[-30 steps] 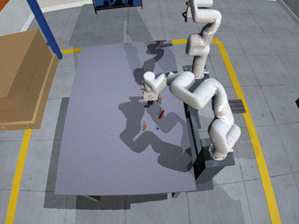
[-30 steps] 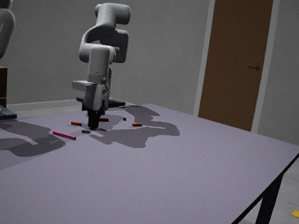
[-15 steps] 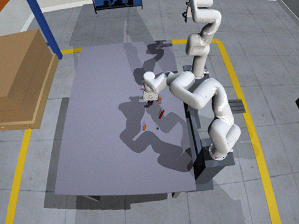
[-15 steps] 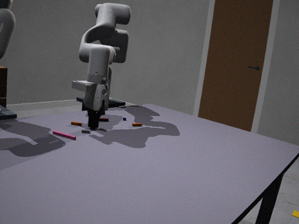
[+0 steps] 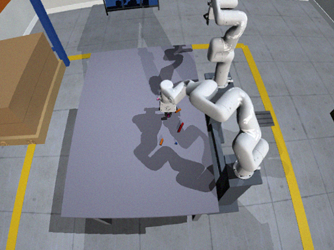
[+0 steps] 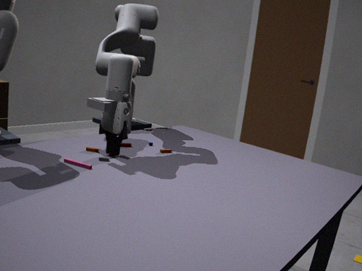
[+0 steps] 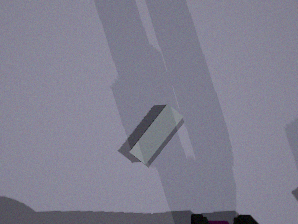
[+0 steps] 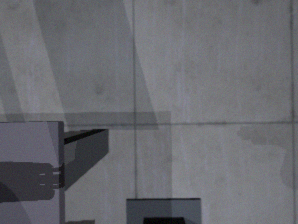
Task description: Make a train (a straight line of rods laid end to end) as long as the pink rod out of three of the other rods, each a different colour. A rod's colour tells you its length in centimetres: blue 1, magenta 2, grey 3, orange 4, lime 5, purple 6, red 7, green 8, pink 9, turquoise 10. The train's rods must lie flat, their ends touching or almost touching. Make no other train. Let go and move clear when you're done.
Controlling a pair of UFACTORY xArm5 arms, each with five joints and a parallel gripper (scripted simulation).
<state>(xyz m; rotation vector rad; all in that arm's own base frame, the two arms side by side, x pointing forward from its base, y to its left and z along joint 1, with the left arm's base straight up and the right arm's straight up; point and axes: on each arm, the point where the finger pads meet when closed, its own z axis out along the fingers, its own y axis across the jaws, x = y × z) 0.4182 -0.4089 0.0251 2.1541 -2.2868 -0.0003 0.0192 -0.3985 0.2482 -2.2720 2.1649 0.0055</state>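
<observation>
Now: the magenta rod 20 mm below my left hand. From my left hand the other things lie so: grey rod (60 mm to the right, 30 mm ahead, 20 mm below); red rod (100 mm to the left, 70 mm behind, 20 mm below); pink rod (150 mm to the right, 20 mm below, 20 mm ahead).
</observation>
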